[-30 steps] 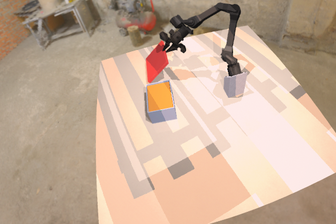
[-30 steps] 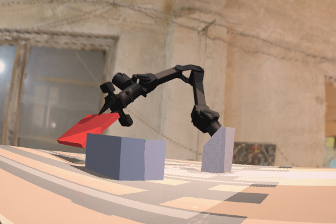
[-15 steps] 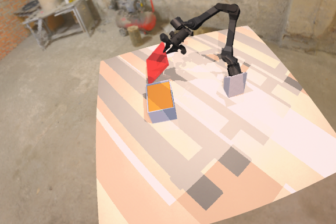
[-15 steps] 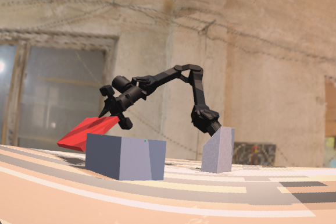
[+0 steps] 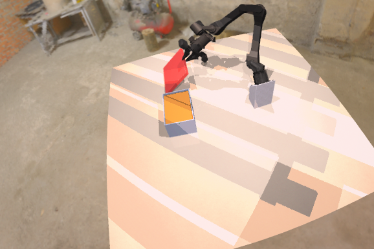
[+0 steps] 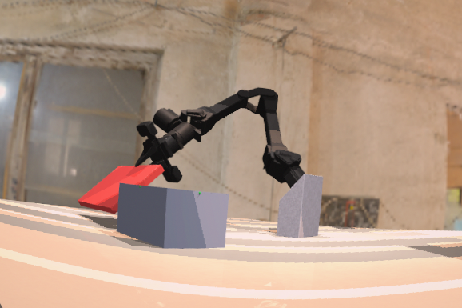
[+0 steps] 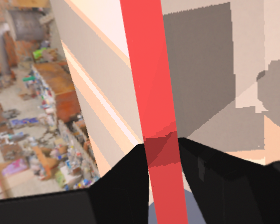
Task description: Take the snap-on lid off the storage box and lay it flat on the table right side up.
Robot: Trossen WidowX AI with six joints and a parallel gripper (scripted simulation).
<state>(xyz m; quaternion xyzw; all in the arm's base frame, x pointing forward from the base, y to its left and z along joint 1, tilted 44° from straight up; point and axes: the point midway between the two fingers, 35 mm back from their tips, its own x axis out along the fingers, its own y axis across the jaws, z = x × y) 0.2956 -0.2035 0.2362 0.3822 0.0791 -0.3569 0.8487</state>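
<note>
Now: gripper tip 60 mm short of the red lid and 50 mm above it. Round my gripper tip: blue-grey storage box (110 mm ahead, 270 mm to the left, 100 mm below).
</note>
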